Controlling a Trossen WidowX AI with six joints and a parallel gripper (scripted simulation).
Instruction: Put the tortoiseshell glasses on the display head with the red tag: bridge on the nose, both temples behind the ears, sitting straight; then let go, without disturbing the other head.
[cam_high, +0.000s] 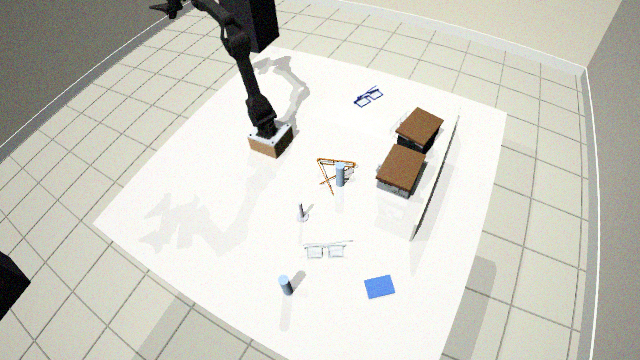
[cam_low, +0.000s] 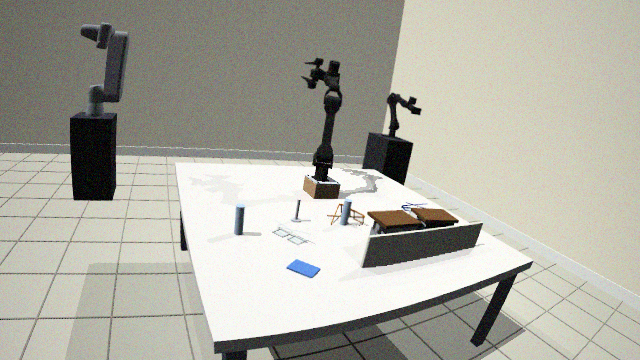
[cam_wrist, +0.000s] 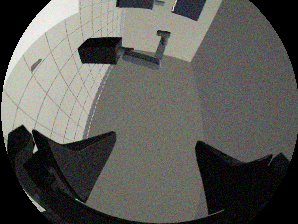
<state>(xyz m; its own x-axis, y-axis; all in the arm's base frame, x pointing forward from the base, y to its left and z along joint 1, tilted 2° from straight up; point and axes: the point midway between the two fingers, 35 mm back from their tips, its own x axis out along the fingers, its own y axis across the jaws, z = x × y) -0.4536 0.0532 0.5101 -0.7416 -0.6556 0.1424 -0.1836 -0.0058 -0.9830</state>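
My gripper tip is now 76 cm short of the grey post, 55 cm above it and 28 cm to the left of it. Also, from my gripper tip: blue flat square 109 cm ahead, 57 cm below, 40 cm to the right; low white panel 113 cm ahead, 52 cm below, 8 cm to the left.
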